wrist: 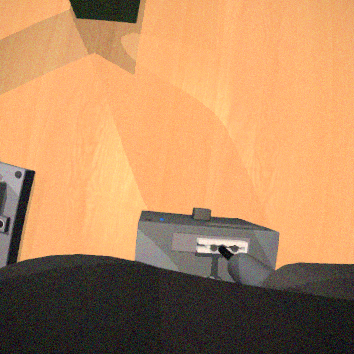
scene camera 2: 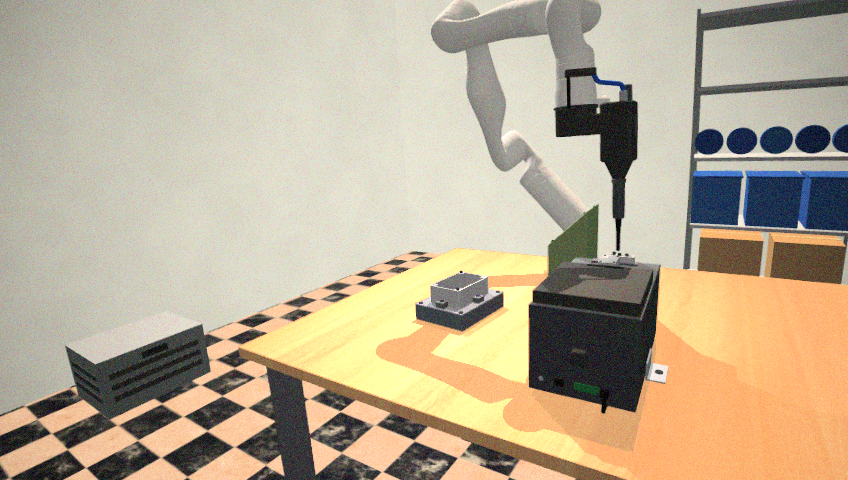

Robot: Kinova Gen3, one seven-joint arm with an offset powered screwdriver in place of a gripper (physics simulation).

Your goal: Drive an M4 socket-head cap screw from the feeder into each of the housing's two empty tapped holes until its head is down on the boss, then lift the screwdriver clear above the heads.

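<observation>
My screwdriver (scene camera 2: 618, 248) (wrist: 223, 250) points straight down, its bit tip at the light pick-up block on top of the black screw feeder (scene camera 2: 586, 350) (wrist: 155, 245). Small dark screw heads or holes show at that block. Whether a screw sits on the bit is too small to tell. The grey housing (scene camera 2: 449, 296) stands on its dark fixture (scene camera 2: 443, 317) to the left of the feeder in the scene view, well away from the bit. Dark spots show at its top corners; which holes are empty cannot be told. Part of the fixture (wrist: 14, 192) shows at the left edge of the wrist view.
A green upright panel (scene camera 2: 574, 240) stands behind the feeder, close to the arm. A small bracket (scene camera 2: 657, 372) sits at the feeder's right foot. The wooden table (scene camera 2: 345, 344) carries these. A shelf rack (scene camera 2: 695, 136) stands at the right, and a grey vented box (scene camera 2: 136, 339) is at the left.
</observation>
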